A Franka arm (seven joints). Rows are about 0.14 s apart.
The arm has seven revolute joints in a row. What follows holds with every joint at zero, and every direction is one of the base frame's. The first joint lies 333 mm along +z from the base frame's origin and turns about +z. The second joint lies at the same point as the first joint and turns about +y. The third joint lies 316 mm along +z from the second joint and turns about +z. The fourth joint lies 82.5 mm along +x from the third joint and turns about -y. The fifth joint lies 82.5 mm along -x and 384 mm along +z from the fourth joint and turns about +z. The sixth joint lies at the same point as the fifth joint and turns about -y. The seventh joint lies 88 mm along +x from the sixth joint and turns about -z. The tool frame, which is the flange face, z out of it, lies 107 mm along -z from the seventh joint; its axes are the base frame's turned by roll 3.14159, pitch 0 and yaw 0 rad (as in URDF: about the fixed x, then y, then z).
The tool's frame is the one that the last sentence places.
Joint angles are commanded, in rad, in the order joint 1, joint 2, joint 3, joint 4, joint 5, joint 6, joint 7. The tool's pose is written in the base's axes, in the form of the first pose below.
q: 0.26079 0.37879 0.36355 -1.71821 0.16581 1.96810 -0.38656
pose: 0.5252 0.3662 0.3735 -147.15 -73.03 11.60
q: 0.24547 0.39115 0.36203 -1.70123 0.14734 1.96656 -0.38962
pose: 0.5358 0.3578 0.3731 -147.99 -72.83 10.98
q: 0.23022 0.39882 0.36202 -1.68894 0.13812 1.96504 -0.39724
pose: 0.5444 0.3499 0.3737 -148.37 -72.62 10.39
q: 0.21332 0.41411 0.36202 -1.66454 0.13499 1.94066 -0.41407
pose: 0.5536 0.3412 0.3735 -148.00 -72.69 11.21
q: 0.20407 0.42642 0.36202 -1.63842 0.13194 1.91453 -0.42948
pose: 0.5602 0.3365 0.3758 -147.44 -73.26 11.89
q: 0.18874 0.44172 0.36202 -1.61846 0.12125 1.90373 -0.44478
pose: 0.5694 0.3279 0.3743 -147.43 -73.59 11.96
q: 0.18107 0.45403 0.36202 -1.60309 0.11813 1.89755 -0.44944
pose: 0.5752 0.3239 0.3730 -147.40 -73.34 12.01
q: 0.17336 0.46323 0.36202 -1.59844 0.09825 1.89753 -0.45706
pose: 0.5797 0.3184 0.3690 -147.89 -74.19 12.16
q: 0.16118 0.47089 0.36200 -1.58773 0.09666 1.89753 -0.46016
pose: 0.5862 0.3116 0.3690 -148.15 -73.44 11.70
